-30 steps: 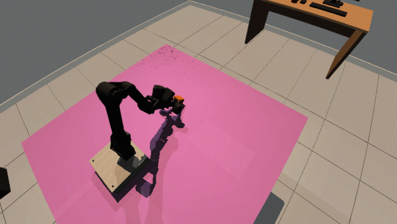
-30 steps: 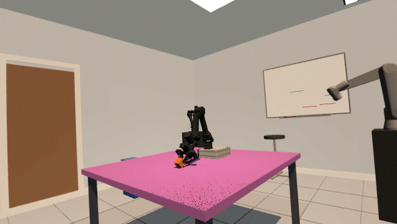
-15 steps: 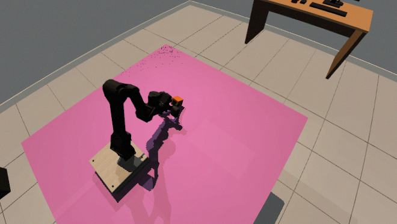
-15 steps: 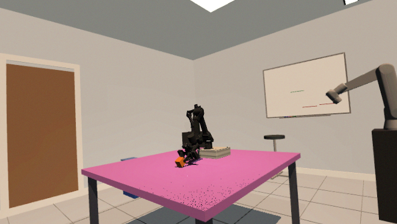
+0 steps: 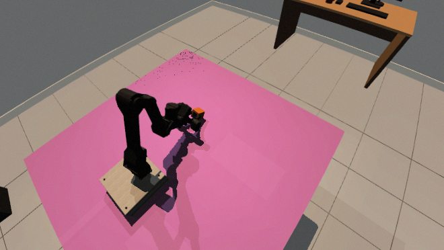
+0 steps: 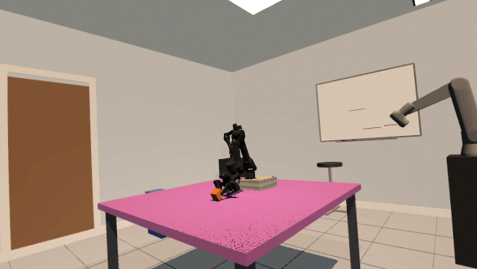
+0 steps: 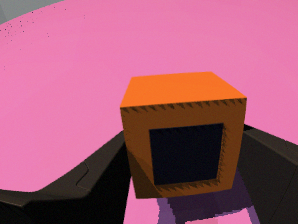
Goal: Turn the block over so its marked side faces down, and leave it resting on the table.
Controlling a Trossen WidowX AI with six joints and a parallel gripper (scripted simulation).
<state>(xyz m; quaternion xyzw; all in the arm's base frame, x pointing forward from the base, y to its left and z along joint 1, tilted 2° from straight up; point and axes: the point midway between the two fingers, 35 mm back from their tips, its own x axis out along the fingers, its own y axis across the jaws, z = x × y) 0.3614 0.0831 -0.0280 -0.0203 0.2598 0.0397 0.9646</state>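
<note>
The orange block lies 1 cm behind my gripper tip.
</note>
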